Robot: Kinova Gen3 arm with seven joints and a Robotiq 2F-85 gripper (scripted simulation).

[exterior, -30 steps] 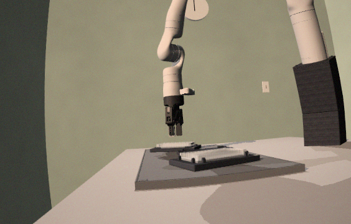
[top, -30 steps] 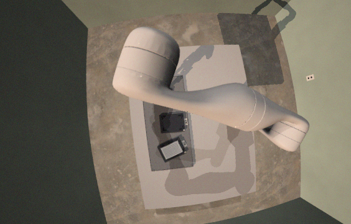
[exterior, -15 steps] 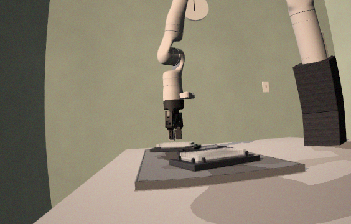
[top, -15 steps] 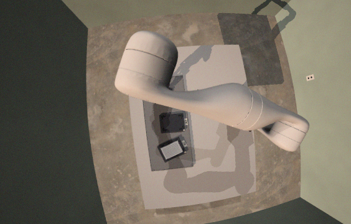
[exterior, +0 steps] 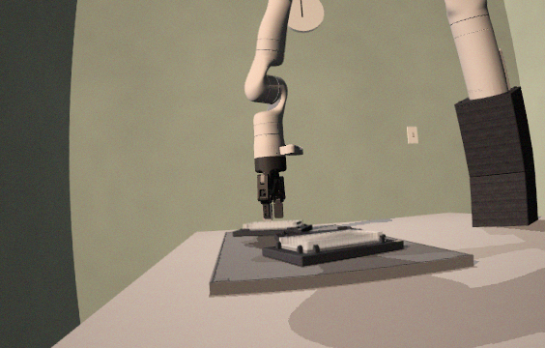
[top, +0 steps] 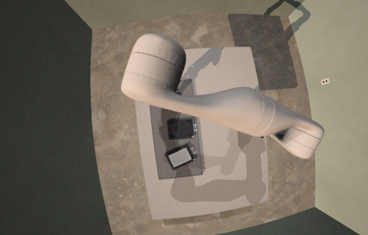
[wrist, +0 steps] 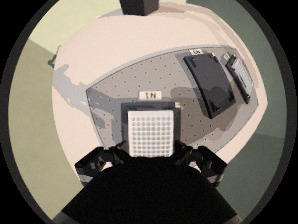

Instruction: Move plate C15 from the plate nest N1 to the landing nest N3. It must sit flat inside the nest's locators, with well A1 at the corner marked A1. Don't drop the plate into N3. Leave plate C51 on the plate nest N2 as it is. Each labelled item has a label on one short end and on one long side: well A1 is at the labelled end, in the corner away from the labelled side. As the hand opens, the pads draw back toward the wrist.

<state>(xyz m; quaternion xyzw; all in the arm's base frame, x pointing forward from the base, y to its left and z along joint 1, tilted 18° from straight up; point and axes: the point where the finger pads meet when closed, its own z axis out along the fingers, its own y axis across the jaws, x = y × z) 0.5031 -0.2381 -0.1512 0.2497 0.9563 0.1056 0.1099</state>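
Right now my hand is 30 mm above the plate nest N1. Also, from my hand: nest label: 80 mm behind, 50 mm to the left, 40 mm below; then black nest N2: 390 mm to the left, 30 mm below; then landing nest N3: 220 mm to the left, 40 mm behind, 30 mm below.
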